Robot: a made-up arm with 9 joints.
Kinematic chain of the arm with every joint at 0, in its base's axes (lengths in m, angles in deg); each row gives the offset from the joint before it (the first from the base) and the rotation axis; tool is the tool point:
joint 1: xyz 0 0 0.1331 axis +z
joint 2: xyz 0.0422 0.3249 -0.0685 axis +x
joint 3: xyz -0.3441 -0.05 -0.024 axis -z
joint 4: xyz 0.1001 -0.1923 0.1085 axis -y
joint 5: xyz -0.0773 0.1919 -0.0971 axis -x
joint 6: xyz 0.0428 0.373 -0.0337 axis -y
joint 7: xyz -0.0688 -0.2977 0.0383 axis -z
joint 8: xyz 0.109 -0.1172 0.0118 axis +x
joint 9: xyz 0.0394 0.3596 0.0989 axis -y
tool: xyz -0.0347 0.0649 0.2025
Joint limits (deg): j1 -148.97..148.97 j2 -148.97..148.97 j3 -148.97..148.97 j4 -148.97..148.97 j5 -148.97..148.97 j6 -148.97..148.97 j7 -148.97..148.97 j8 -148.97..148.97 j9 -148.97..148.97
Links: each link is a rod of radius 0.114 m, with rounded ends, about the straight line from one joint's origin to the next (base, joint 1, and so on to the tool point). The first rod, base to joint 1, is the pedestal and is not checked.
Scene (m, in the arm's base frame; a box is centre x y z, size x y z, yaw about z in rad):
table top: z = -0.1
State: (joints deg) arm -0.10 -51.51 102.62 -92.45 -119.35 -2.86 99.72 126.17 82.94
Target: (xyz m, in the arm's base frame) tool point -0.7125 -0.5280 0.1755
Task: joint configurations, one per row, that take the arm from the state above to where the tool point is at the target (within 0.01 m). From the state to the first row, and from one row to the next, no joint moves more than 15 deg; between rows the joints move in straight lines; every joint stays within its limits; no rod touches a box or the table.
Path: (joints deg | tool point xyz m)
1: 13.41 -49.19 99.53 -91.71 -116.35 -12.36 103.07 120.16 85.15 | -0.9211 0.4913 0.3702
2: 26.91 -46.87 96.45 -90.96 -113.36 -21.85 106.42 114.15 87.36 | -1.0074 0.1196 0.3035
3: 40.42 -44.54 93.36 -90.22 -110.36 -31.35 109.77 108.14 89.58 | -0.9292 -0.2466 0.2393
4: 53.93 -42.22 90.27 -89.48 -107.36 -40.84 113.11 102.13 91.79 | -0.7124 -0.5280 0.1755

